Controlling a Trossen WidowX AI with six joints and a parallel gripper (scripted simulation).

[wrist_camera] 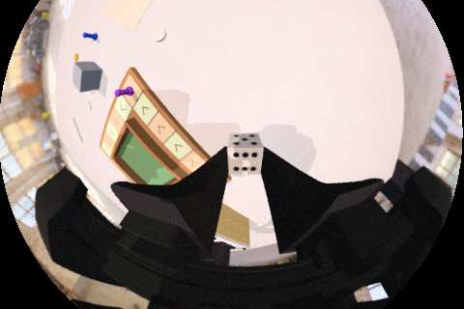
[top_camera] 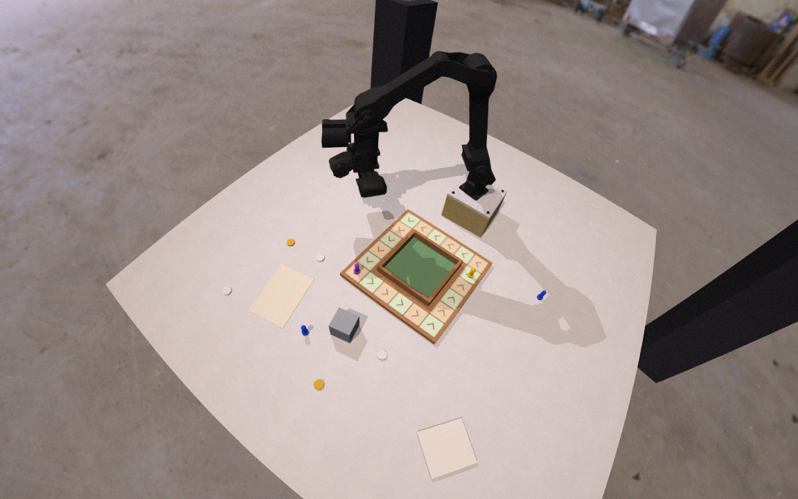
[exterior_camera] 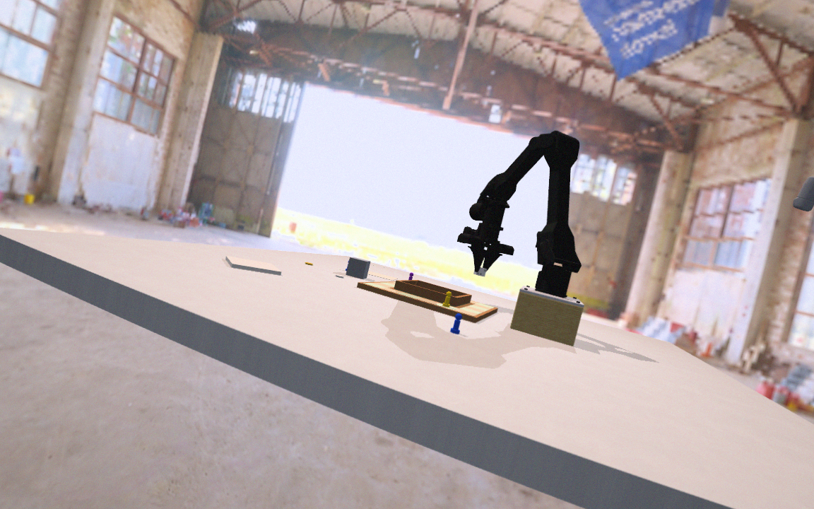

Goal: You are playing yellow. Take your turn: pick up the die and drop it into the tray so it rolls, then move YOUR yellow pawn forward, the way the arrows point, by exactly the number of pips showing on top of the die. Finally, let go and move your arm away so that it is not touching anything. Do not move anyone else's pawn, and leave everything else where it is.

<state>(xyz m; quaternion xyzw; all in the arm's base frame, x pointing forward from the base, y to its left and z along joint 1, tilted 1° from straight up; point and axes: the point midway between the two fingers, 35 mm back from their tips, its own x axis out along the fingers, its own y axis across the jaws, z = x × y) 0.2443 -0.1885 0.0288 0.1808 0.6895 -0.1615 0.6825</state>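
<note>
My gripper tip is now 340 mm to the right of the yellow pawn, 60 mm past it and 60 mm above it. Also, from my gripper tip: white die right at my gripper tip; purple pawn 150 mm ahead, 140 mm to the left, 60 mm below; grey block 270 mm ahead, 230 mm to the left, 60 mm below.
</note>
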